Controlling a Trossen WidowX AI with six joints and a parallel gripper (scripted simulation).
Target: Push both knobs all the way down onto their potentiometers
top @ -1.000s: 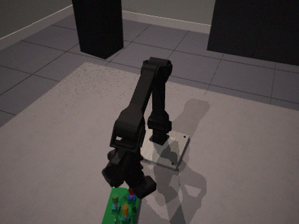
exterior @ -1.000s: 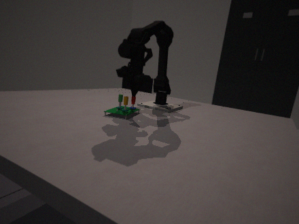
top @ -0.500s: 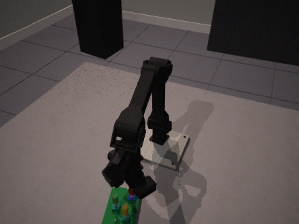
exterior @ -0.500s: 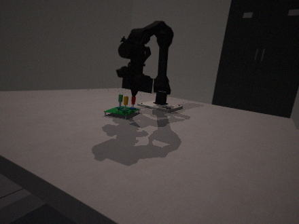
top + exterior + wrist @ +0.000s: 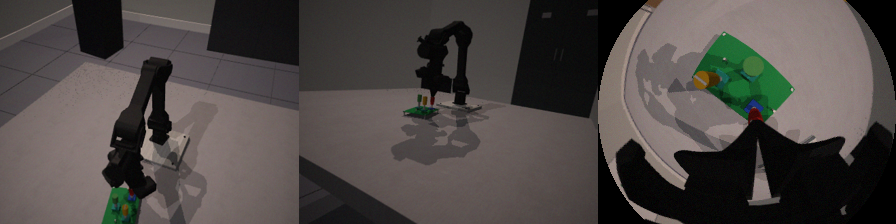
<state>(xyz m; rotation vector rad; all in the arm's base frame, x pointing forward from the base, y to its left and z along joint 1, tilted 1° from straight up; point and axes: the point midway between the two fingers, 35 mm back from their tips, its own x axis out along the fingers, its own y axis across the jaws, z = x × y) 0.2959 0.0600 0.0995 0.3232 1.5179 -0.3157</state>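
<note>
Right now my gripper tip is 70 mm short of the orange knob, 20 mm to the right of it and 10 mm above it. The rest, counted from my gripper tip: red knob 10 mm below.
</note>
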